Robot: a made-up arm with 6 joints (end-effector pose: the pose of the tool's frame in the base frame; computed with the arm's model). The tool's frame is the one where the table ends.
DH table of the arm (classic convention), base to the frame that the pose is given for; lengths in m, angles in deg. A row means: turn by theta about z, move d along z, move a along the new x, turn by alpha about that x. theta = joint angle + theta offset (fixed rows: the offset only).
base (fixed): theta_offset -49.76  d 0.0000  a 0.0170  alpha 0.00
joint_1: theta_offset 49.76  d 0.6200  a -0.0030  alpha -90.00
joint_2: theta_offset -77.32  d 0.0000  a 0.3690  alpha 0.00
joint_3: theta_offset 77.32  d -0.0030  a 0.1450  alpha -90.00
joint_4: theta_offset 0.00  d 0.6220  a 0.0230  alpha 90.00
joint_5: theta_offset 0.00  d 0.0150  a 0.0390  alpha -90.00
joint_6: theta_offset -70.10  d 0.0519  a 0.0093  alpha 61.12
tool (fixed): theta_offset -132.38  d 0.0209  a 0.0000  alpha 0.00
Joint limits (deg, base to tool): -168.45..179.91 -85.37..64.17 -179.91..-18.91 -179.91..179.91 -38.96..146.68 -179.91..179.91
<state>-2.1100 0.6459 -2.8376 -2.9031 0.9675 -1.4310</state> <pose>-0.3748 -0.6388 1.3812 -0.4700 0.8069 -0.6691</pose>
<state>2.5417 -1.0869 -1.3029 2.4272 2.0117 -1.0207</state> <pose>0.0016 -0.0256 1.4318 0.6453 2.7191 -0.9628</pose>
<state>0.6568 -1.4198 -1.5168 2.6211 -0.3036 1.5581</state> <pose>-0.1721 -0.2483 1.4215 -0.2731 1.3897 -1.8530</pose>
Working (the frame after each row of the table, in the pose's form):
after base (fixed): 0.0110 -0.0130 0.0000 0.0000 0.0000 -0.8685
after joint_1: 0.0086 -0.0148 0.6200 -1.5090 -0.5142 0.5142
after joint_2: -0.2636 -0.2247 0.7542 0.2599 -1.8149 -1.5960
after joint_3: -0.3742 -0.3137 0.7837 -0.2544 -0.0867 -2.4738
after joint_4: -0.2515 -0.2336 1.3887 1.4502 0.2369 -0.0269
after joint_5: -0.2149 -0.2451 1.3722 -0.1342 0.4734 0.1180
after joint_6: -0.1844 -0.2333 1.4136 0.9720 0.6788 0.1388

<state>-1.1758 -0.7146 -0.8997 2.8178 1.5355 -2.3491</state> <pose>0.2073 -0.4471 1.1525 -0.6012 1.2639 -0.7388</pose>
Working (the frame after each row of the table, in the pose's form):
after base (fixed): 0.0110 -0.0130 0.0000 0.0000 0.0000 -0.8685
after joint_1: 0.0098 -0.0102 0.6200 -1.3706 0.9135 -0.9135
after joint_2: -0.0574 0.1511 0.9450 1.9627 0.9340 2.1710
after joint_3: -0.0626 0.1557 1.0899 1.4553 -0.9700 1.5201
after joint_4: 0.1701 -0.4215 1.0951 1.6346 0.2760 -2.2521
after joint_5: 0.1715 -0.4630 1.1003 -0.2904 0.1832 -1.1778
after joint_6: 0.1869 -0.4471 1.1482 0.9568 1.1103 1.1862

